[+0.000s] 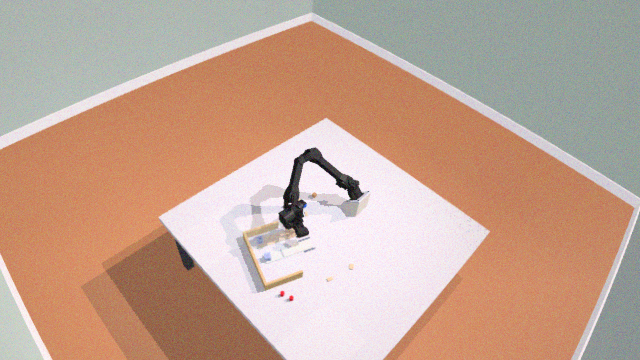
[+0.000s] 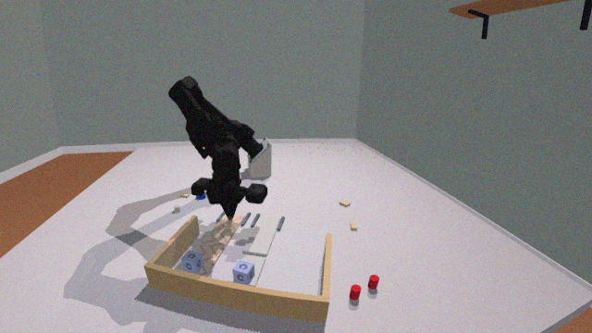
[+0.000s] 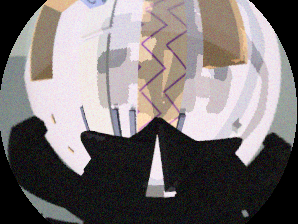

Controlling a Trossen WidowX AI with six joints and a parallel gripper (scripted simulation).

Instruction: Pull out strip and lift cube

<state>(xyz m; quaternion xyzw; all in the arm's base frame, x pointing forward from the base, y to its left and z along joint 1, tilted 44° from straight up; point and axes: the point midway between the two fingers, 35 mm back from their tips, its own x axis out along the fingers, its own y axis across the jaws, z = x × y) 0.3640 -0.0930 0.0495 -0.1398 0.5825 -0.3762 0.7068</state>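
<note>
The wooden strip is 8 cm ahead of my gripper tip and 3 cm to the right of it. From my gripper tip the other things lie so: blue disc 16 cm behind, 10 cm to the right.
</note>
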